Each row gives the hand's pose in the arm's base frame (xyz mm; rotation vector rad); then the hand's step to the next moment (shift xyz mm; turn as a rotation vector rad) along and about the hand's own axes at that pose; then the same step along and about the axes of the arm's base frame.
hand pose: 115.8 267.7 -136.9 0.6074 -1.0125 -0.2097
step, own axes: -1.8 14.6 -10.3 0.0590 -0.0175 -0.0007
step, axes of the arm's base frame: 6.1 16.6 3.0 0.0336 -0.0397 0.0329
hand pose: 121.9 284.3 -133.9 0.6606 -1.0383 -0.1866
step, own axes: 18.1 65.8 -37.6 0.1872 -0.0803 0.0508
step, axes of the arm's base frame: 30.6 59.9 39.4 0.0657 -0.1678 0.1077
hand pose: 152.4 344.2 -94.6 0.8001 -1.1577 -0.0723
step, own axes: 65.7 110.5 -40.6 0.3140 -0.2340 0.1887
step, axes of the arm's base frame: 24.6 72.6 110.9 0.0576 -0.4081 0.1383
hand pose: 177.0 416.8 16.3 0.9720 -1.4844 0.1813
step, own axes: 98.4 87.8 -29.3 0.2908 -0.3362 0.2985
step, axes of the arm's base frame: -20.5 29.4 130.2 0.0385 -0.5315 0.0521
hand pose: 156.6 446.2 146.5 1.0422 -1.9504 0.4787
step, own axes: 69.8 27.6 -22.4 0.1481 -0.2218 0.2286
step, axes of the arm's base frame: -31.4 -3.4 71.7 0.0221 -0.3500 -0.0195
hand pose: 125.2 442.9 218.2 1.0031 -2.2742 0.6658
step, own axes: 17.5 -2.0 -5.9 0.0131 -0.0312 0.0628
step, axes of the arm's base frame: -6.6 -6.1 16.2 -0.0014 -0.0647 -0.0299
